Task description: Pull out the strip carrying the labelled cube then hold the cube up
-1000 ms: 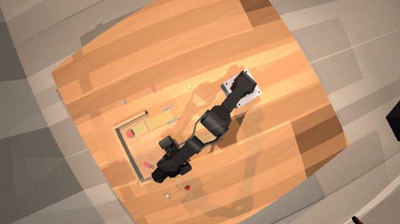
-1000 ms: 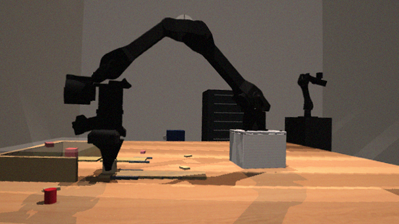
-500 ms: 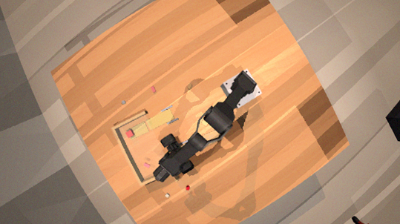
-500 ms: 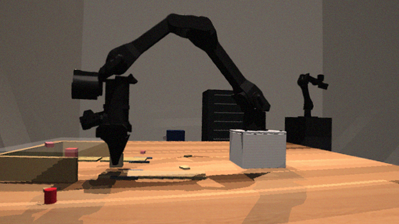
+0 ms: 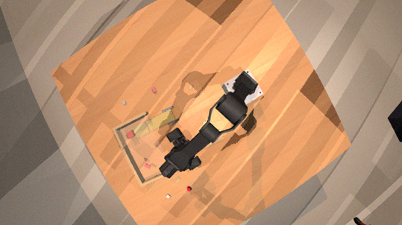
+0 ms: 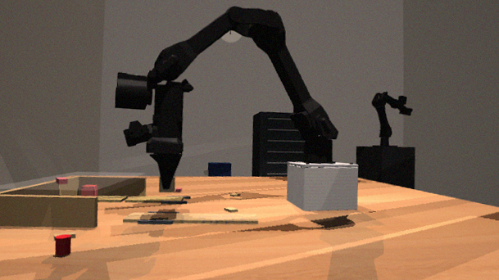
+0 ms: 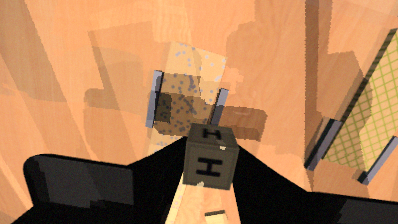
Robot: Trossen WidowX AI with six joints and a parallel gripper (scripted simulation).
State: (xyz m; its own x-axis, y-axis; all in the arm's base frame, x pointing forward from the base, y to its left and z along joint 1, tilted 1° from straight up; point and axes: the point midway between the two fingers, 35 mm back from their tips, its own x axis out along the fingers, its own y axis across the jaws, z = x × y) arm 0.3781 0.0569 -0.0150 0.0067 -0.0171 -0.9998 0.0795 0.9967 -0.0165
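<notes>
Right now the strip is 5 cm below my gripper tip, 5 cm behind it and 4 cm to the left of it. Round my gripper tip: small tan block 14 cm behind, 5 cm below, 2 cm to the right; then labelled cube 1 cm above.
</notes>
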